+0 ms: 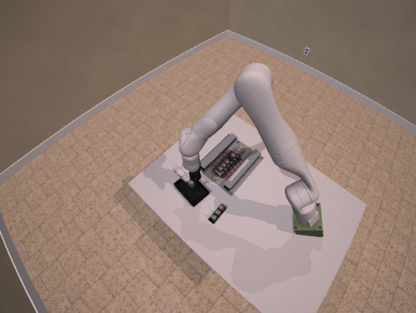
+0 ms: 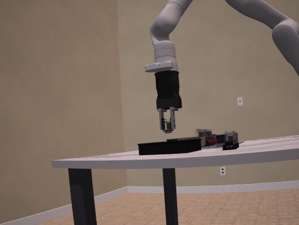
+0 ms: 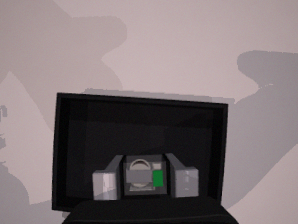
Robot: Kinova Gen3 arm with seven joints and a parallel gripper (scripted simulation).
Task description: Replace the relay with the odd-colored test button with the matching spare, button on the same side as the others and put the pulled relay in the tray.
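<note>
The black tray is 7 cm below my hand. Also, from my hand: spare holder (19 cm behind, 8 cm below, 4 cm to the right); then relay panel (28 cm to the right, 9 cm below, 2 cm ahead); then red wiring (26 cm to the right, 7 cm below, 3 cm behind).
</note>
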